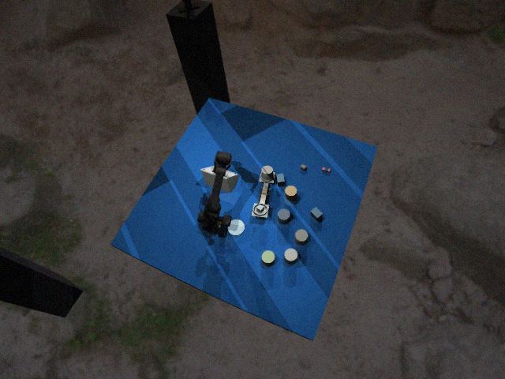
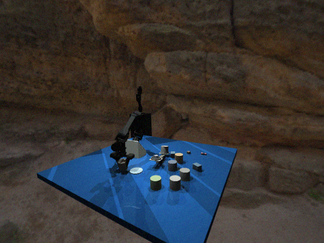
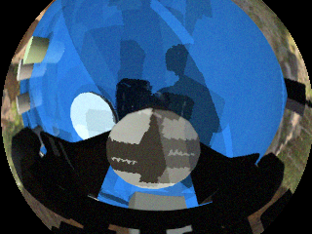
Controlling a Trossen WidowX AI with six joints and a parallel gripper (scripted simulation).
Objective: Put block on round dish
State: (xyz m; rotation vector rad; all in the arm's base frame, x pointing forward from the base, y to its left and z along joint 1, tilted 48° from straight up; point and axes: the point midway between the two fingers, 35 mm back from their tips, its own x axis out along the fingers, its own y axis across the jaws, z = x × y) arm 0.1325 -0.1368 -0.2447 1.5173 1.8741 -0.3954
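My gripper tip is 100 mm short of the round dish, 50 mm to the right of it and 40 mm above it. Round my gripper tip: small balance (160 mm ahead, 300 mm to the left).
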